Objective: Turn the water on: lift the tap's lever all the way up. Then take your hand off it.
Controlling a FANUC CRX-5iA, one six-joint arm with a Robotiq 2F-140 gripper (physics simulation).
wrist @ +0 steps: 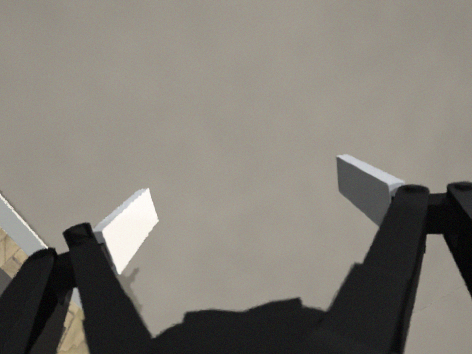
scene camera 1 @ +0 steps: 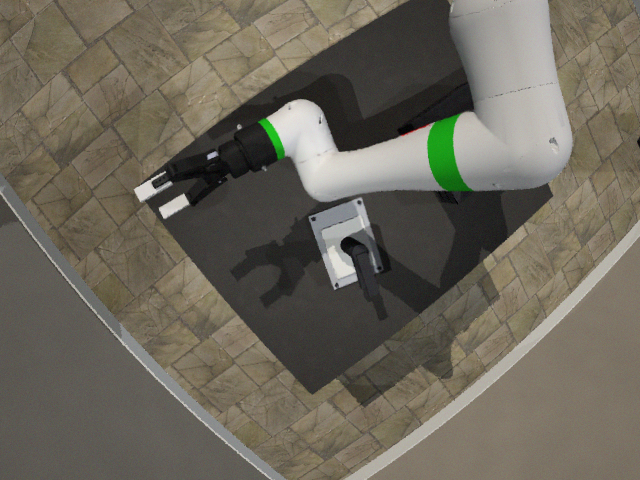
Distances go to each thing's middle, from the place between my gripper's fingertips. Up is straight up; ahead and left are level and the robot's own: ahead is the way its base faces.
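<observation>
Taking it from the lever point(scene camera 1: 359, 252), my hand is 160 mm above it, 200 mm past it and 490 mm to the right of it.
</observation>
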